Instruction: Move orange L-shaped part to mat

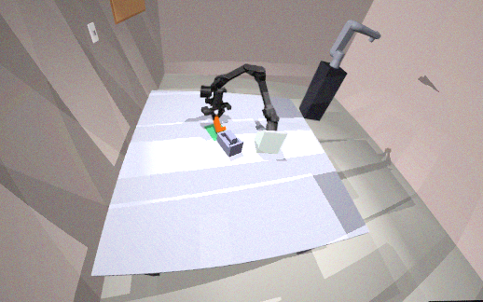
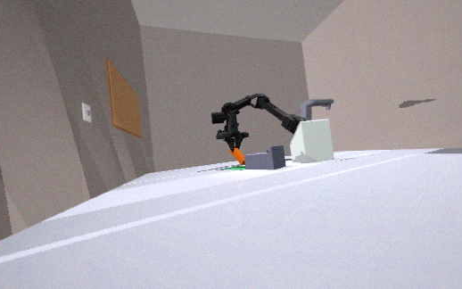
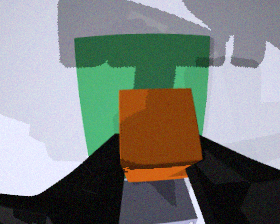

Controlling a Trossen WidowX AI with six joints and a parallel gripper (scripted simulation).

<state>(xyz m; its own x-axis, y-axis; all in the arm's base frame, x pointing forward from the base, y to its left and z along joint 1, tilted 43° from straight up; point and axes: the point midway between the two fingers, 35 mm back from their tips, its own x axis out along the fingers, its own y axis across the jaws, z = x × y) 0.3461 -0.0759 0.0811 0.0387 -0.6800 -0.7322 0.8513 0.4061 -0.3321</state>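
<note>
Right now my gripper tip is 10 cm above the green mat, 2 cm to the right of it and 1 cm past it. Round my gripper tip: orange L-shaped part (3 cm below, 3 cm behind, 2 cm to the left).
</note>
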